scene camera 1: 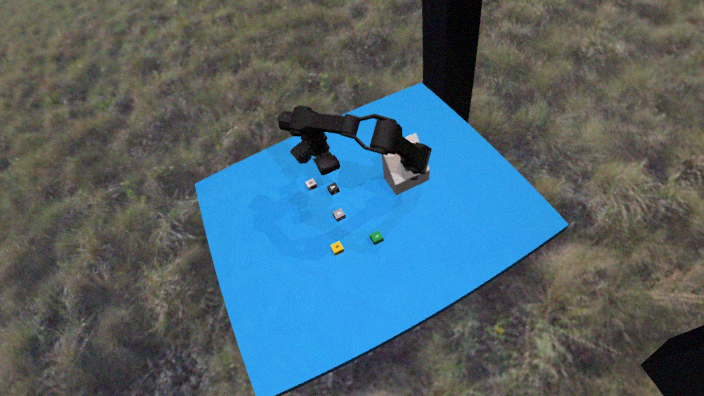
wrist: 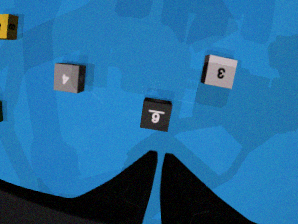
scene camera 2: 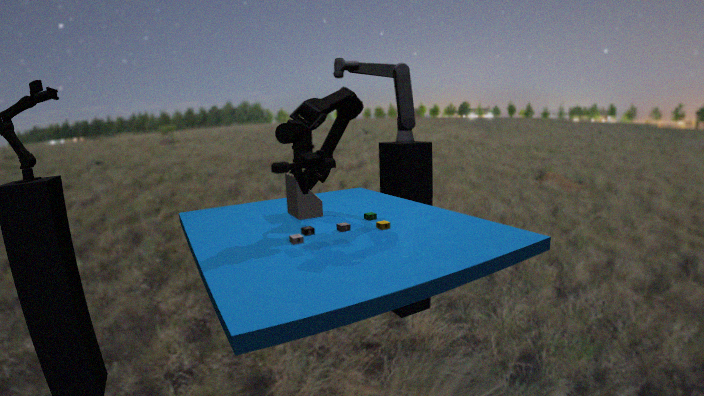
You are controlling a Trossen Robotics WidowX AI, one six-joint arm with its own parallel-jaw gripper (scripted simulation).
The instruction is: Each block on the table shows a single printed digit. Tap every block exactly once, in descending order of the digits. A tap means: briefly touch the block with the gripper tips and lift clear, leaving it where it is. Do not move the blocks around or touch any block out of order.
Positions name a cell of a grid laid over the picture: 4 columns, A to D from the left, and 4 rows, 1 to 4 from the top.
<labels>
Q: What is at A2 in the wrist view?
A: A grey block.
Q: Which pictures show the gripper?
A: Scene camera 1, the wrist view and scene camera 2: all of them.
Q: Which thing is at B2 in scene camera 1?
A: The gripper.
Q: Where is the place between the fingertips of the gripper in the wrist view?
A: C3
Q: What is the gripper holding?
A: Nothing.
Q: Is the gripper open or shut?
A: Shut.
</labels>
